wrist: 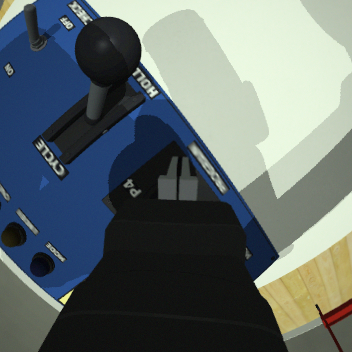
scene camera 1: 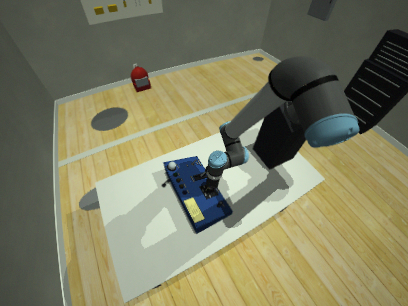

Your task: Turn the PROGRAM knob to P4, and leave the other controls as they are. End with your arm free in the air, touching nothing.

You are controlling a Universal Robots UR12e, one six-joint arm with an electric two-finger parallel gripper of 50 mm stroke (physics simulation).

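Note:
The blue control panel (scene camera 1: 212,214) (wrist: 25,110) lies on the white table. In the wrist view, part of the PROGRAM control's dark square plate (wrist: 154,167) shows, with a P4 label (wrist: 132,188) on it and the PROGRAM label (wrist: 209,167) along its outer edge. The PROGRAM knob itself cannot be made out; the gripper covers most of that area. My gripper (scene camera 1: 209,192) (wrist: 179,166) points down over this plate. Its fingers are shut with nothing held between them. Whether they touch the knob or plate cannot be told.
A black ball-topped lever (wrist: 108,50) stands beside the plate. A toggle switch (wrist: 32,25), an amber button (wrist: 13,235) and a blue button (wrist: 42,264) are on the panel. A white ball (scene camera 1: 172,165) is at its far end. A yellow label (scene camera 1: 194,209) lies on it.

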